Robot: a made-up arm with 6 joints.
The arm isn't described. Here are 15 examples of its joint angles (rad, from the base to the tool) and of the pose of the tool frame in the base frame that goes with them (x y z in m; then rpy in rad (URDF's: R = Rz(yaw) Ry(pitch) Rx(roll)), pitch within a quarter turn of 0, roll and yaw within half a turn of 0).
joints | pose
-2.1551 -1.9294 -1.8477 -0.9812 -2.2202 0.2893 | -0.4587 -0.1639 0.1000 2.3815 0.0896 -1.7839
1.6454 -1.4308 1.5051 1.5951 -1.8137 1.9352 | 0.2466 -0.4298 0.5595 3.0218 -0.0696 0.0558
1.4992 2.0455 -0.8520 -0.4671 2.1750 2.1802 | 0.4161 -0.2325 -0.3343 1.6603 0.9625 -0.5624
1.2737 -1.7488 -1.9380 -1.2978 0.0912 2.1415 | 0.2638 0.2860 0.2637 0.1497 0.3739 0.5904
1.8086 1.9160 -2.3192 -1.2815 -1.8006 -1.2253 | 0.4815 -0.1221 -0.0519 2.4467 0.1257 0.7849
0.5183 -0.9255 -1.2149 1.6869 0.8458 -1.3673 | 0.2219 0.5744 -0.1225 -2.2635 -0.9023 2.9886
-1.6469 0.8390 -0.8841 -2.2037 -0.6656 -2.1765 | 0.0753 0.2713 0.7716 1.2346 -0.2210 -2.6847
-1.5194 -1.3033 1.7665 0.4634 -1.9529 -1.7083 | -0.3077 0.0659 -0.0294 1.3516 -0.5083 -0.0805
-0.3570 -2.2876 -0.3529 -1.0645 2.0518 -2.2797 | 0.1062 -0.4266 -0.4975 -1.4027 -0.3452 -2.0993
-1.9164 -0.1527 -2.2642 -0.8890 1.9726 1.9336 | -0.6109 0.3436 -0.0751 0.6422 0.9342 2.6162
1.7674 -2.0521 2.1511 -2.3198 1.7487 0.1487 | 0.2994 -0.3162 0.3437 0.5607 -0.2416 -1.5022
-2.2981 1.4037 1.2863 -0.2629 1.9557 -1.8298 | 0.4641 0.3338 0.7655 1.6910 -0.5227 2.8061
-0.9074 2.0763 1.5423 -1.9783 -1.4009 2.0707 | -0.5812 0.0895 0.1040 -1.0744 0.0771 2.7300
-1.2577 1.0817 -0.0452 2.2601 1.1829 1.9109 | -0.4281 0.3407 0.5705 2.8468 -0.4618 -1.8311
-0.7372 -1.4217 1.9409 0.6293 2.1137 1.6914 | 0.3978 -0.1788 -0.0109 1.4710 -0.0535 -0.5738
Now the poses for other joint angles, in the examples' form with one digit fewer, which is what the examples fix.
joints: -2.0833 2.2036 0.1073 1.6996 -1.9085 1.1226
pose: 0.414 -0.070 0.327 -2.268 -0.032 0.750
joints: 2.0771 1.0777 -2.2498 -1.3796 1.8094 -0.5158
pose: 0.110 0.357 -0.245 -2.435 0.050 -1.089
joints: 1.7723 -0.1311 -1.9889 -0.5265 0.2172 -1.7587
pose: 0.528 0.397 0.502 2.389 -0.522 1.971
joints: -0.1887 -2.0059 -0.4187 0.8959 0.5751 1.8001
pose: -0.007 -0.255 -0.231 -0.123 0.825 2.117
